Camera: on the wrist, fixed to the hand. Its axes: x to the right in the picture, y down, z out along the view.
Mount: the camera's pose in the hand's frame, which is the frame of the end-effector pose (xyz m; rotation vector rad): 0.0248 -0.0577 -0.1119 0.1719 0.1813 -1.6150
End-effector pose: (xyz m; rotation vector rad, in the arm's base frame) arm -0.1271 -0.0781 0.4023 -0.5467 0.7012 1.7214
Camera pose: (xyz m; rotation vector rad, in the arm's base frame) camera -0.0771 -0.1289 0.2956 -0.8043 0.2858 0.1059
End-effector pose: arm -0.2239 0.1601 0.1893 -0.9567 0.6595 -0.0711
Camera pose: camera -0.2526 0.0356 0.1774 -1.1018 -0.1119 -1.6175
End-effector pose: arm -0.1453 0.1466 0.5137 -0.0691 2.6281 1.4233
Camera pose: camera -0.1757 0.0222 0.5222 -1.7829 1.6409 0.5271
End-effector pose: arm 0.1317 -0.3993 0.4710 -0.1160 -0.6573 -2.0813
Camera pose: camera 0.0897 -0.4483 0.3601 -0.7113 0.6587 2.4085
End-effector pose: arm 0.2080 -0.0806 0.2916 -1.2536 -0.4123 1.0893
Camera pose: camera 0.3306 -0.1173 0.3002 -0.4967 -0.9116 -0.3672
